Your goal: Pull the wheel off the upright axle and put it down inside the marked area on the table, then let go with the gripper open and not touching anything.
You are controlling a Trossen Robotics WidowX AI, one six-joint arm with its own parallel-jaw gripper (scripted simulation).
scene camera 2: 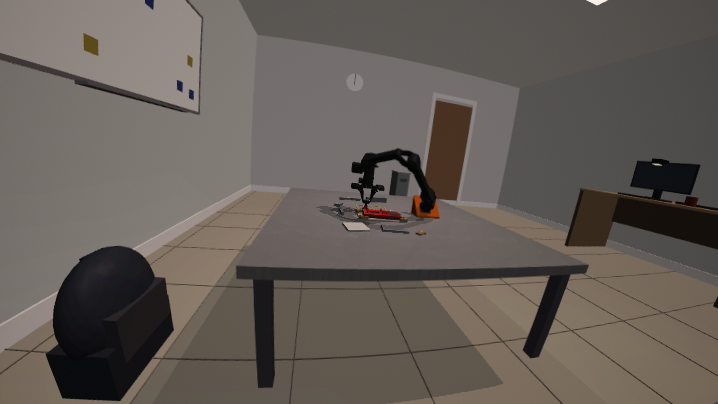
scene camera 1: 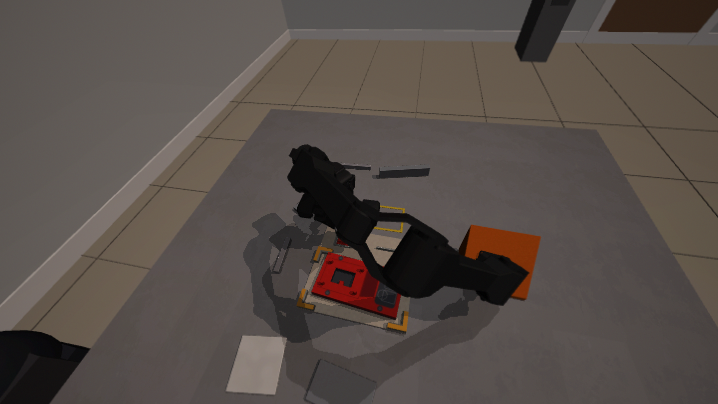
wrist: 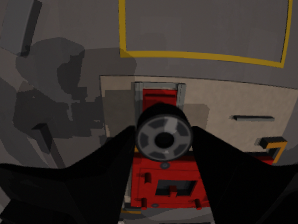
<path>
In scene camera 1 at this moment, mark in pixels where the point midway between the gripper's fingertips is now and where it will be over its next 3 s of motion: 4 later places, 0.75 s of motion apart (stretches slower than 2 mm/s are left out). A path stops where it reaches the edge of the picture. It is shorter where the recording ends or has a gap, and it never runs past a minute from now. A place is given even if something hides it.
My gripper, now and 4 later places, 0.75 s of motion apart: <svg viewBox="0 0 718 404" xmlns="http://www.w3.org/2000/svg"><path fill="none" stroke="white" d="M342 228L342 226L341 224L344 211L368 192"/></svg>
</path>
